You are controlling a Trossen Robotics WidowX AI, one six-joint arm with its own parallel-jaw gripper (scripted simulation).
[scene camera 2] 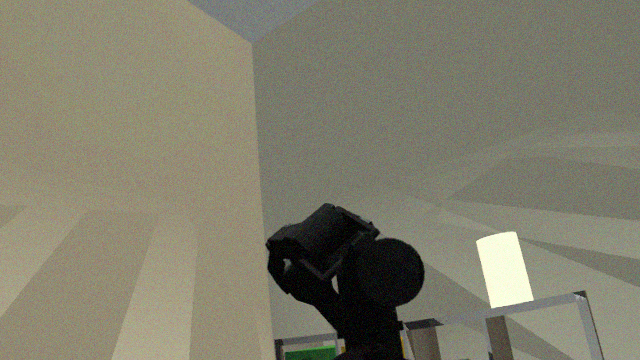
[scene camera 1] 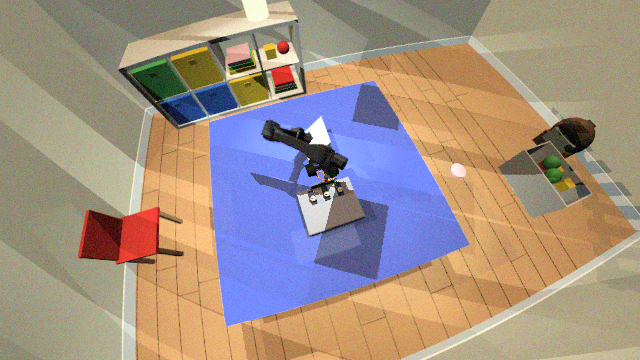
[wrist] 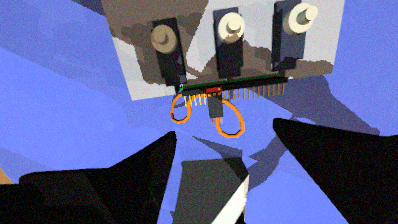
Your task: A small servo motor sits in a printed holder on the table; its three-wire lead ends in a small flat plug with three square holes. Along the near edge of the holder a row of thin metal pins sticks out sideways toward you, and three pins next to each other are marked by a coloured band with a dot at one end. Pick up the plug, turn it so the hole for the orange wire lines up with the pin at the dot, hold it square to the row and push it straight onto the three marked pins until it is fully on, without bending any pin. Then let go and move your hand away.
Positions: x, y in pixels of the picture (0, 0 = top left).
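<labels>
I am looking at a holder [scene camera 1: 339, 211], and the distance of this holder is 1.05 m from the lens.
</labels>
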